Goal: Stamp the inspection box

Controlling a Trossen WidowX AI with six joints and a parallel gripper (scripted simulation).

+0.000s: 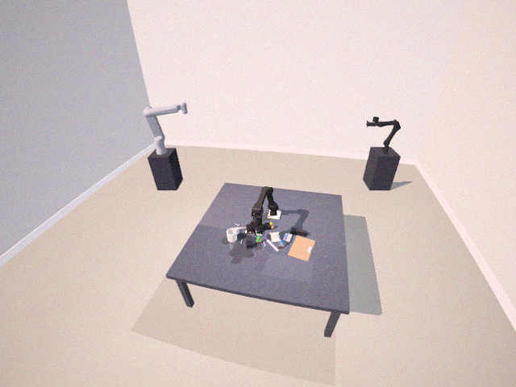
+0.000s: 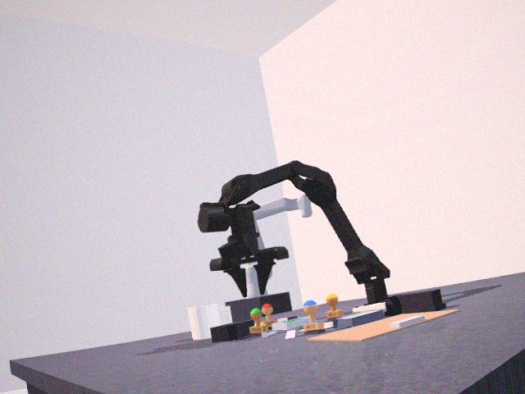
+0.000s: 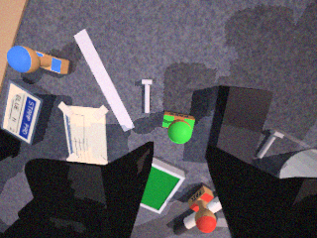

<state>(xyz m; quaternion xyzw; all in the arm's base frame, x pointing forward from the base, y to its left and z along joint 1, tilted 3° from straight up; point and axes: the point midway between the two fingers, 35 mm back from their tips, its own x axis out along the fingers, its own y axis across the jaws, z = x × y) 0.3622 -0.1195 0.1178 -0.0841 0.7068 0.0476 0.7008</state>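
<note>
The green-knobbed PASS stamp is 70 mm below my gripper tip. Also, from my gripper tip: black box 10 mm ahead, 80 mm to the right, 80 mm below; green ink pad 120 mm behind, 90 mm below; red-knobbed stamp 120 mm behind, 70 mm to the right, 70 mm below.
</note>
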